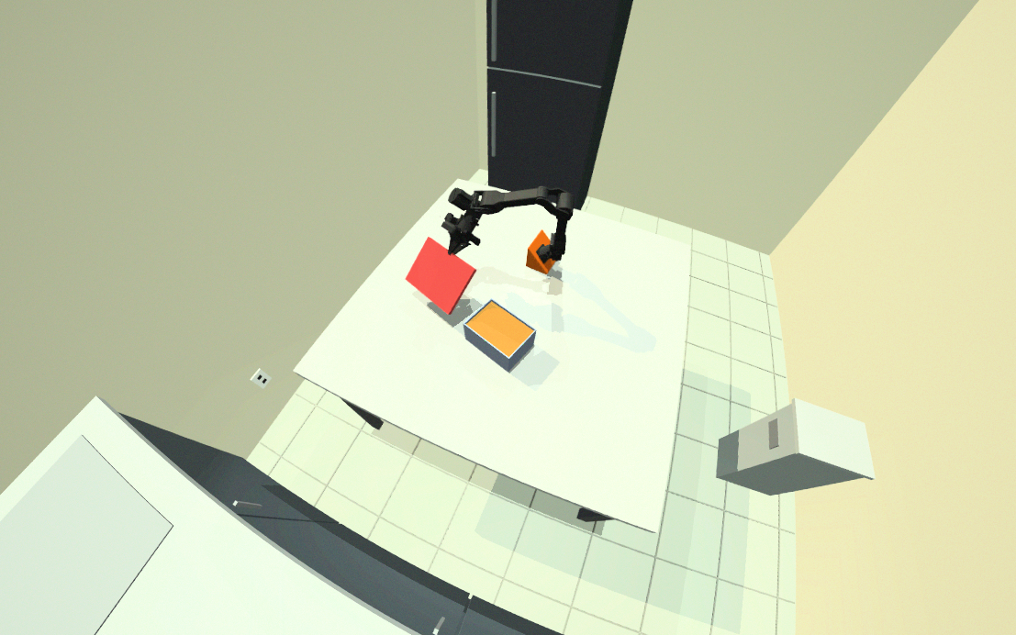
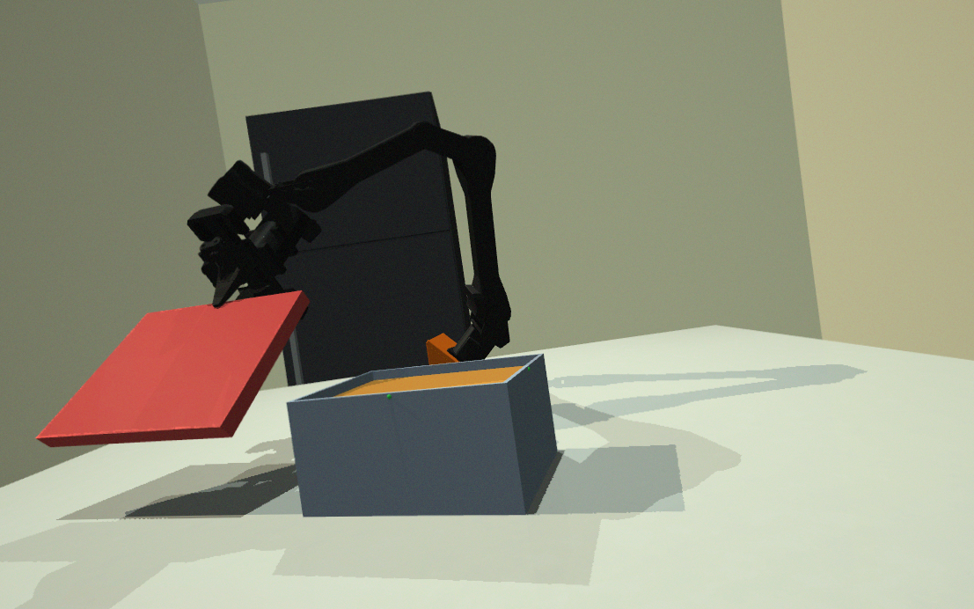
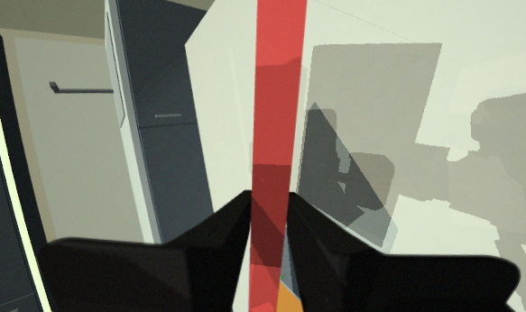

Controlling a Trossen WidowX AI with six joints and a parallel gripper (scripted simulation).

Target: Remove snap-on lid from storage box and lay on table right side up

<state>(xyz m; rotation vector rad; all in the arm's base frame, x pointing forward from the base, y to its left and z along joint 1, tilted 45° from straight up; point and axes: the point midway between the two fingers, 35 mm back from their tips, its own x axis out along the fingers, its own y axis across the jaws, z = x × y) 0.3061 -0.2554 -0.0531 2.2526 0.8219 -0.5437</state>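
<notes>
My gripper tip is 6 cm short of the red lid, 1 cm to the left of it and 5 cm above it. Round my gripper tip: grey-blue storage box (11 cm ahead, 28 cm to the left, 14 cm below).
</notes>
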